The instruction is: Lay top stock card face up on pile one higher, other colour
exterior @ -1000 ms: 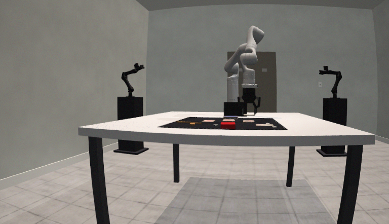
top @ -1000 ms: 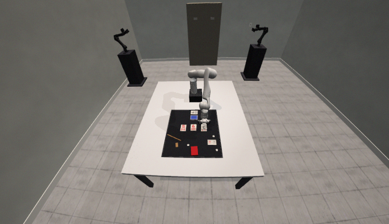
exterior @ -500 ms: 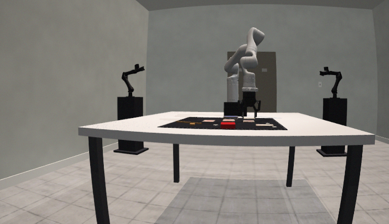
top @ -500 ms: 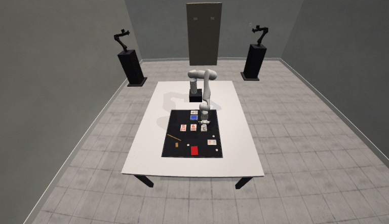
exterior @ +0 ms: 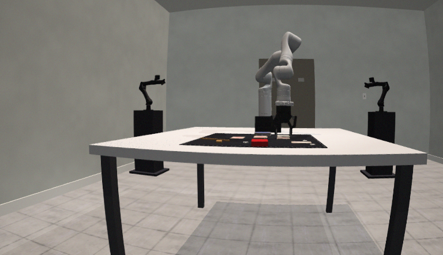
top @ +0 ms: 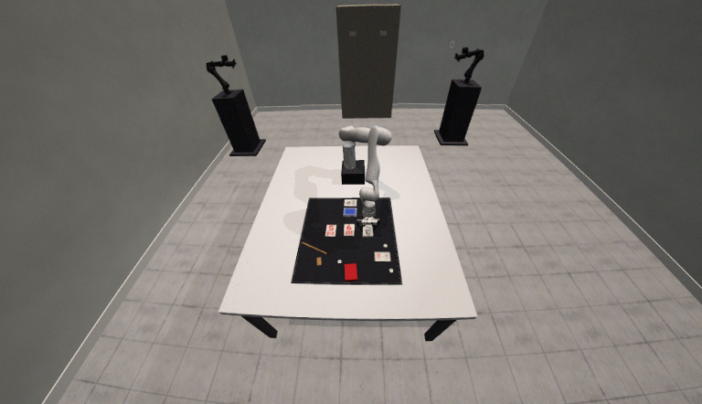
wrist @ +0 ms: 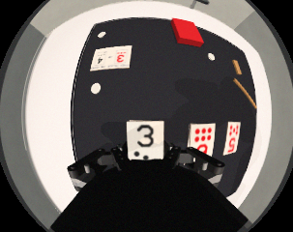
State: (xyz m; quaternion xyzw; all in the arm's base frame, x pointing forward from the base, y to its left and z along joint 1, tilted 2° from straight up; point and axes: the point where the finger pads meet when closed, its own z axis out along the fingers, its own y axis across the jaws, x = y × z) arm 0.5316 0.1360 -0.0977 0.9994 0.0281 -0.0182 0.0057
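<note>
My gripper is now 30 mm short of the black mat, 120 mm to the left of it and 40 mm above it. The rest, counted from my hand: blue-backed card: 10 mm below; then black 6 card: 240 mm behind, 120 mm to the right, 20 mm below; then red block: 280 mm ahead, 90 mm to the right, 20 mm below.
</note>
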